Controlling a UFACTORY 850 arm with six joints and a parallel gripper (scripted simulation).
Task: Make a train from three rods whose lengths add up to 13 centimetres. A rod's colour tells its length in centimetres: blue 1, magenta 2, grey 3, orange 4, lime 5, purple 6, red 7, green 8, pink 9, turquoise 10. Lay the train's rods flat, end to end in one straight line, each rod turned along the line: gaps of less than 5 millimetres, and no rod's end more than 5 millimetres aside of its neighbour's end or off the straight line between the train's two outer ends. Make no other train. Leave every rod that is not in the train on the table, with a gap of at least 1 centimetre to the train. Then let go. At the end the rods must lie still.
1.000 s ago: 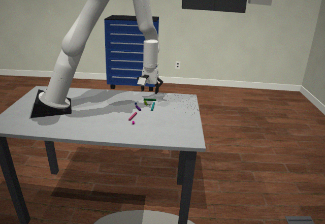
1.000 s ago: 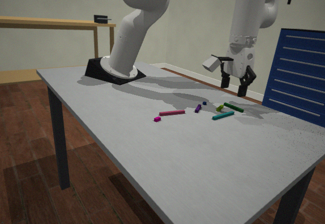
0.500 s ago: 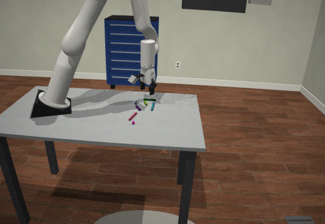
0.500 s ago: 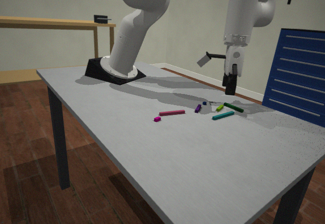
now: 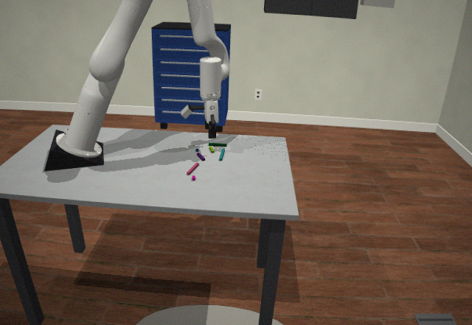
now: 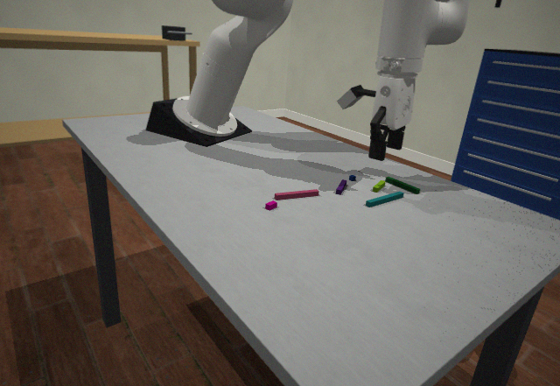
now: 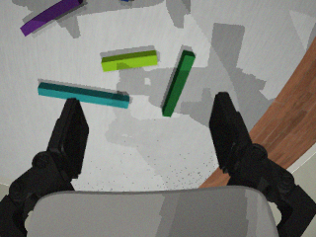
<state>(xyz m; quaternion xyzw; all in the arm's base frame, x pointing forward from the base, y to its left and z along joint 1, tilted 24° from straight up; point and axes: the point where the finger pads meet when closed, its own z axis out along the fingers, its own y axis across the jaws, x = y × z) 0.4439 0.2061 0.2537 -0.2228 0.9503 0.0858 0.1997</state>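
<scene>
My gripper is now 80 mm above the blue rod, 50 mm past it and 40 mm to the left of it. Also, from my hand: lime rod: 80 mm below, 10 mm to the right, 10 mm ahead; green rod: 80 mm below, 50 mm to the left, 20 mm ahead; turquoise rod: 80 mm below, 70 mm ahead, 40 mm to the right.
</scene>
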